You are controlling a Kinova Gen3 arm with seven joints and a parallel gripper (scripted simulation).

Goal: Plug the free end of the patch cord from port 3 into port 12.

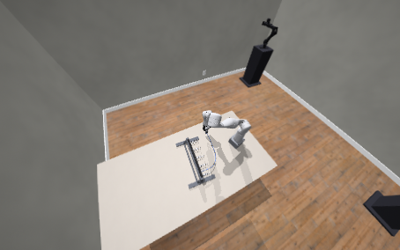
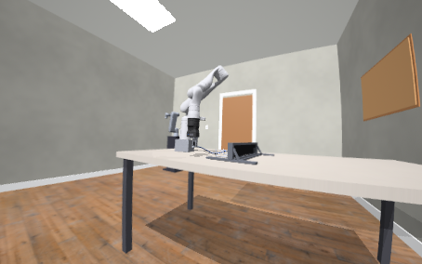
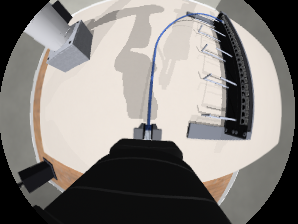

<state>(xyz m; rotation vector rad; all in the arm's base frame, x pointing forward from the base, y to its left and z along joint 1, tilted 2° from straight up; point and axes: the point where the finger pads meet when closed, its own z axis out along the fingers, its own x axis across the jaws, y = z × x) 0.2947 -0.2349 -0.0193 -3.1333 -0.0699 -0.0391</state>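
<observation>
My gripper is now 10 mm to the left of the plug and 10 mm above it.
</observation>
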